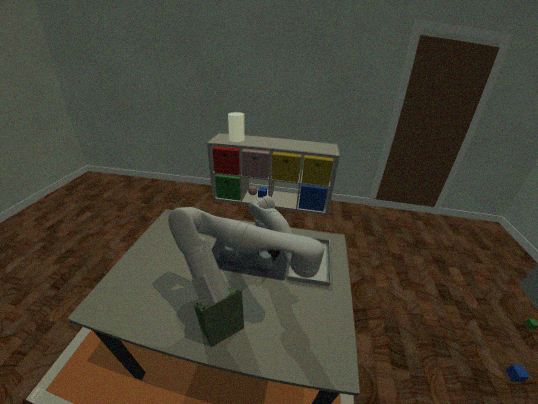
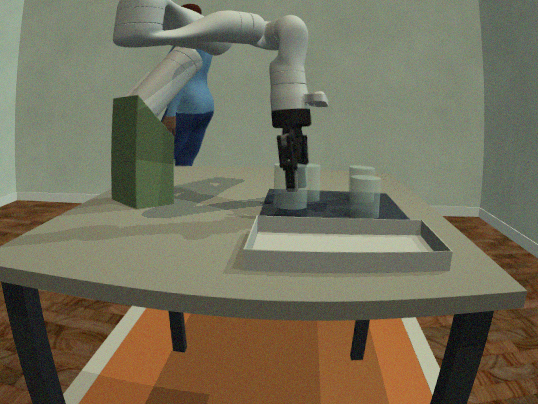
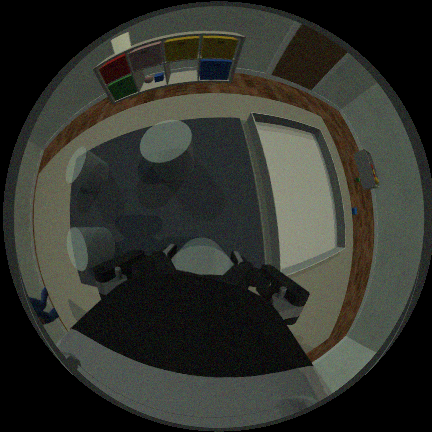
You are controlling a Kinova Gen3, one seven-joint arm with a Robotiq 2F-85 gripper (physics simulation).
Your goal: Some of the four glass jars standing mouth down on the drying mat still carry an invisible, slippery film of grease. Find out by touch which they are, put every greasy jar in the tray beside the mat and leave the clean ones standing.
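Where they show: gripper, fingertip midpoint: (image 1: 267, 258) (image 2: 296, 189) (image 3: 202, 255); arm's base at its link origin: (image 1: 217, 298) (image 2: 138, 112).
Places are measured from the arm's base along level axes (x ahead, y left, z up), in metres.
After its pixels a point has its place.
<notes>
My gripper (image 2: 291, 187) {x 0.381, y 0.006, z -0.154 m} (image 3: 202, 255) {x 0.381, y 0.006, z -0.154 m} points down, its fingers shut around the upper part of a glass jar (image 2: 291, 201) {x 0.380, y -0.024, z -0.171 m} (image 3: 202, 260) {x 0.387, y 0.007, z -0.108 m} near the tray side of the mat. That jar stands mouth down on the dark drying mat (image 2: 327, 206) {x 0.412, y 0.134, z -0.207 m} (image 3: 220, 135) {x 0.577, y 0.011, z -0.207 m}. A second jar (image 2: 366, 195) {x 0.513, y 0.044, z -0.159 m} (image 3: 166, 141) {x 0.501, y 0.071, z -0.128 m} stands nearest the tray on the shelf side. A third jar (image 2: 361, 170) {x 0.473, y 0.209, z -0.132 m} (image 3: 90, 167) {x 0.469, y 0.209, z -0.149 m} and a fourth jar (image 2: 313, 181) {x 0.369, y 0.169, z -0.161 m} (image 3: 90, 247) {x 0.356, y 0.161, z -0.138 m} stand on the far side of the mat. The pale tray (image 1: 328, 265) {x 0.534, y -0.271, z -0.208 m} (image 2: 345, 261) {x 0.539, y -0.274, z -0.193 m} (image 3: 268, 210) {x 0.457, y -0.089, z -0.203 m} holds no jar. Any grease is not visible.
The arm rises from a green block (image 1: 220, 320) {x -0.032, y -0.030, z -0.066 m} (image 2: 150, 160) {x 0.067, y -0.035, z -0.108 m} on the table (image 1: 310, 340) {x 0.123, y -0.322, z -0.210 m}. The tray's raised walls stand right beside the mat. A person (image 2: 192, 95) stands behind the arm, beyond the table. A cubby shelf (image 1: 275, 144) stands by the wall.
</notes>
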